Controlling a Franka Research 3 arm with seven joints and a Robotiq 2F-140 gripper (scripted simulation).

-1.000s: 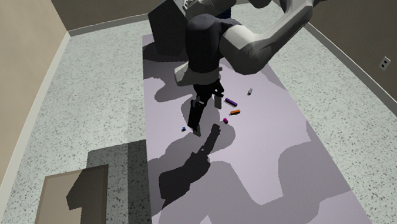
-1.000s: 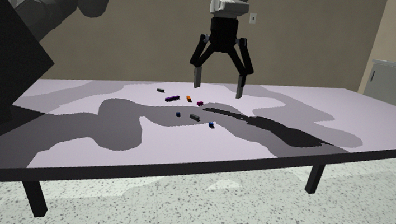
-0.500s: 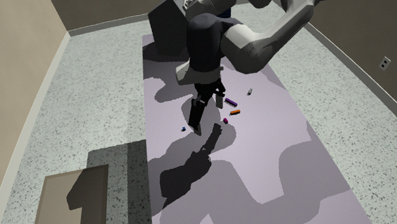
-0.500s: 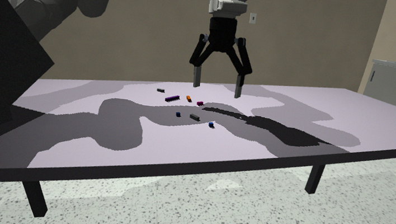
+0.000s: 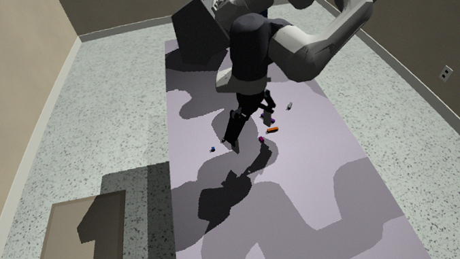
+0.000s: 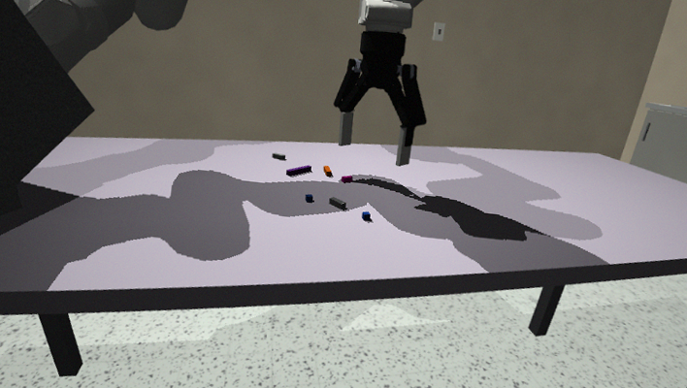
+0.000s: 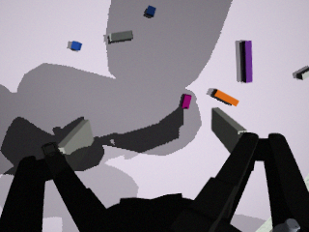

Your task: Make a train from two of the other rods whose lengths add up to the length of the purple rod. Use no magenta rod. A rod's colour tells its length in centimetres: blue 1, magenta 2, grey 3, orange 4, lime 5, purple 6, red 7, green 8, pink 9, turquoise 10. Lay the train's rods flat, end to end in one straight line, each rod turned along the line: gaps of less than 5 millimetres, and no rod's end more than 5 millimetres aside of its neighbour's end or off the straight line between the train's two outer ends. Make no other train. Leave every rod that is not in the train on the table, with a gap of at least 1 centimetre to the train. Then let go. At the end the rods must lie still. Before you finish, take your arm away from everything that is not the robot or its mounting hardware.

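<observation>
Now: the magenta rod 7 cm below my hand, 4 cm to the left of it and 4 cm behind it. The rest, counted from my hand: purple rod: 14 cm behind, 7 cm to the left, 7 cm below; then orange rod: 8 cm to the left, 8 cm behind, 7 cm below.
</observation>
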